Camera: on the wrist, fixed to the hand. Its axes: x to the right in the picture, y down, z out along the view.
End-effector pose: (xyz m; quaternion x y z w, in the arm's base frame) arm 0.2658 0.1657 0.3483 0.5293 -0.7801 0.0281 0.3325
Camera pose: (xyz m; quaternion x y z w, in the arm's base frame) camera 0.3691 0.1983 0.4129 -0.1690 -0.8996 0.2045 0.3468
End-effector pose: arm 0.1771 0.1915 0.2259 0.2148 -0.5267 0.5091 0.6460
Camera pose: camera 0.2774 0.2575 0.1874 -0.3045 -0.5286 0.7663 0.2017
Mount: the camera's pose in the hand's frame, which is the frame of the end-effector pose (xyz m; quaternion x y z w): -0.0135 -0.0530 -0.1136 -0.1055 0.0844 0.6663 0.7334
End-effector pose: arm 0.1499 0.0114 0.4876 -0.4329 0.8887 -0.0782 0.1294
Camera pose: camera 0.1638 -0.0074 0.6115 0.2676 0.9593 0.0861 0.0263
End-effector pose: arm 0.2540 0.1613 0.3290 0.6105 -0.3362 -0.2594 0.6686
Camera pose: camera 0.3358 0.2381 0.2715 0.1751 -0.5695 0.2713 0.7559
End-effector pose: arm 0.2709 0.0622 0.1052 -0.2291 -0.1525 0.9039 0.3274
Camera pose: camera 0.3662 0.1067 0.0356 0.3805 0.0269 -0.8456 0.3734
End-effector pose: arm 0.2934 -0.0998 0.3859 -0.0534 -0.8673 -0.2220 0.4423
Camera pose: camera 0.3707 -0.1950 0.4153 -0.6450 -0.5397 0.0359 0.5399
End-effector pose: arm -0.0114 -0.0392 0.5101 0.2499 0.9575 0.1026 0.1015
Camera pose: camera -0.0520 -0.1078 0.6078 -0.8018 -0.5334 -0.2650 0.0484
